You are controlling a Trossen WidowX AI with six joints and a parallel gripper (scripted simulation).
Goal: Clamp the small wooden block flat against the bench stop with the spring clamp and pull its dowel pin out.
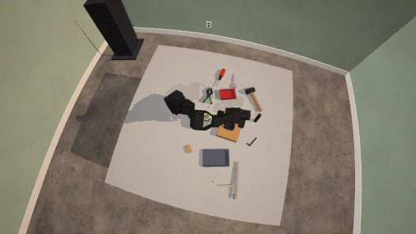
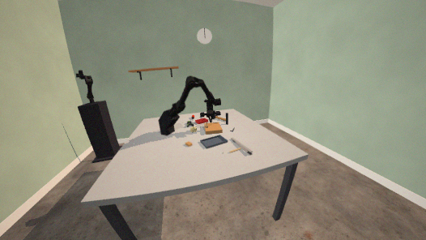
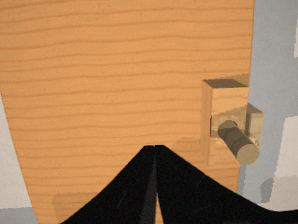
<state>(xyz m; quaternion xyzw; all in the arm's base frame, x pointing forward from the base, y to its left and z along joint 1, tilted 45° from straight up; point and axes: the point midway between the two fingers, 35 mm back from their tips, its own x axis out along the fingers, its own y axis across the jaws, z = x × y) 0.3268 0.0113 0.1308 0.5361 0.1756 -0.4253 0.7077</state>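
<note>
My hand is 50 mm above the dowel pin, 40 mm past it and 10 mm to the right of it. Also, from my hand: small wooden block 70 mm below, 40 mm behind, 10 mm to the left; then bench stop 70 mm below, 50 mm behind, 20 mm to the left; then wooden board 90 mm below, 20 mm ahead.
</note>
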